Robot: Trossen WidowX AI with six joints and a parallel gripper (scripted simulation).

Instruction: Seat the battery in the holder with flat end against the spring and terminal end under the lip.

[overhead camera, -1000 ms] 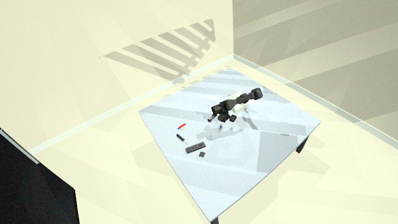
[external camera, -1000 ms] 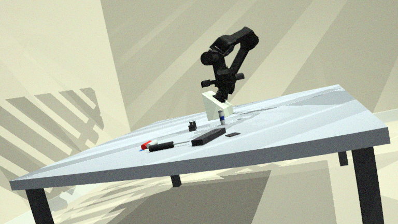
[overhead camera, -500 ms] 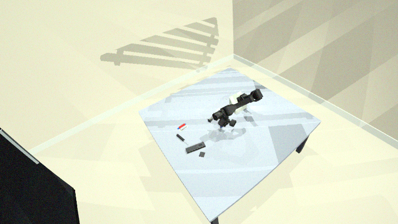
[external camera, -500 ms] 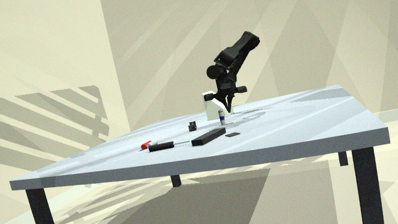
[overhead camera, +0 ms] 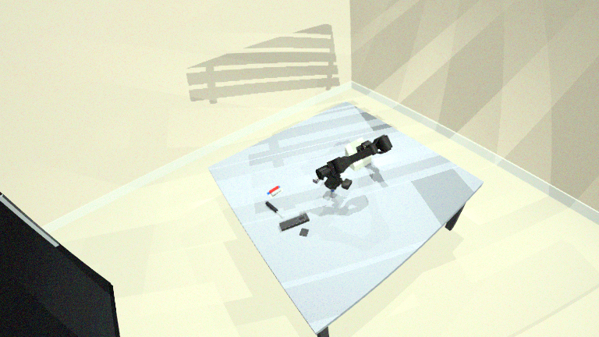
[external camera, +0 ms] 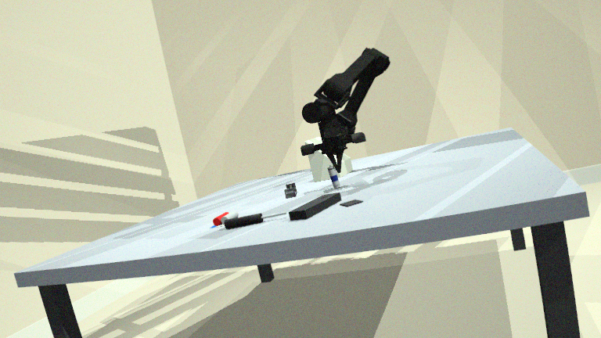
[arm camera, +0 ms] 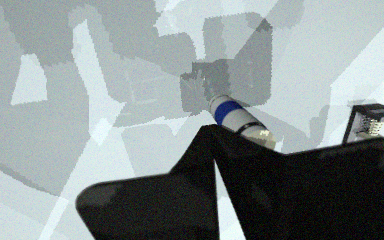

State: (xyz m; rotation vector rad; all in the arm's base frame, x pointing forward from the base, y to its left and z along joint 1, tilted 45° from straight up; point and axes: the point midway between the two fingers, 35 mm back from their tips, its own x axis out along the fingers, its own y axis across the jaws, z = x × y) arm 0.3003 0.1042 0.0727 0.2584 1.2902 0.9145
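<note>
Right now the grey battery is 1 cm ahead of my gripper tip, 2 cm to the right of it and 1 cm below it. The rest, counted from my gripper tip: black-handled screwdriver: 35 cm ahead, 9 cm to the right, 3 cm below; then black remote control: 30 cm ahead, 4 cm to the left, 3 cm below; then black battery door: 29 cm ahead, 12 cm to the left, 4 cm below.
</note>
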